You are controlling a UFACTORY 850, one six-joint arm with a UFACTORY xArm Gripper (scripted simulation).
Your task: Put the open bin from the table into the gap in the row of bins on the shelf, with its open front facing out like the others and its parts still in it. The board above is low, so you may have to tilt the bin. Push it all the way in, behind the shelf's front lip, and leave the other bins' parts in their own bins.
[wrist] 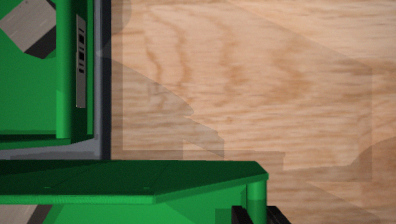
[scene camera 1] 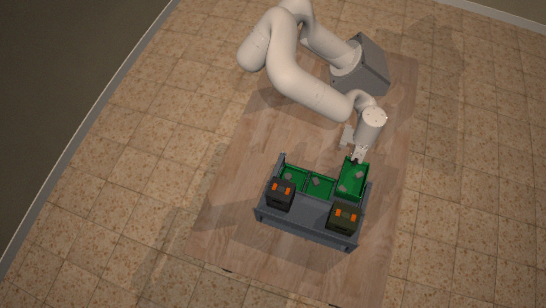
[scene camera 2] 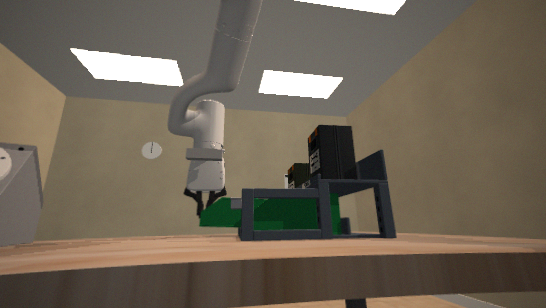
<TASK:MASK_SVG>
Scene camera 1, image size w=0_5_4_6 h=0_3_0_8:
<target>green bin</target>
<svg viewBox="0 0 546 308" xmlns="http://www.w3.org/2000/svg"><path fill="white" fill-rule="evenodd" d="M346 156L333 196L358 203L363 195L370 163L363 161L362 164L358 163L356 166L352 166L350 162L351 157ZM338 187L340 185L343 185L348 190L347 192L338 190ZM362 171L364 176L357 180L355 173Z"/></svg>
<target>grey shelf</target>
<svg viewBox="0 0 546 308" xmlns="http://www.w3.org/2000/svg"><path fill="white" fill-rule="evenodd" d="M280 152L257 208L253 208L256 221L350 254L360 245L357 244L373 182L367 180L362 198L358 203L354 203L333 196L338 182L336 179L330 200L327 201L304 193L312 171L286 163L287 153ZM335 200L358 207L364 212L361 214L358 229L352 237L325 229L327 218ZM285 163L309 171L302 192L298 190L295 192L289 213L269 207L266 204L266 192L273 176L279 177Z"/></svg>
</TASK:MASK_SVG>
